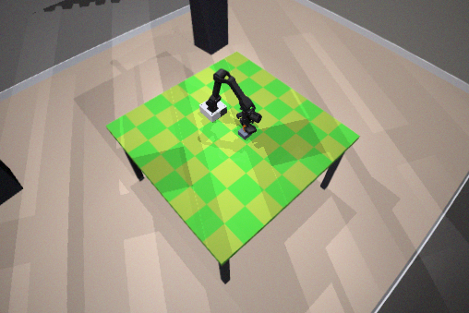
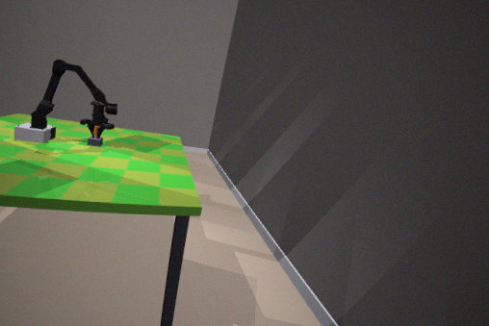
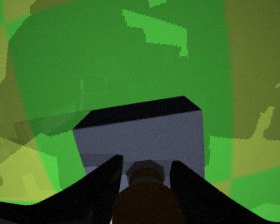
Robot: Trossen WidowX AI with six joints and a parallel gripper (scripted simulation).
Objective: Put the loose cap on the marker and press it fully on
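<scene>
Now: gripper tip 1 cm to the left of the orange cap and 5 cm below it. Also, from my gripper tip: holder block: 1 cm to the right, 2 cm below.
</scene>
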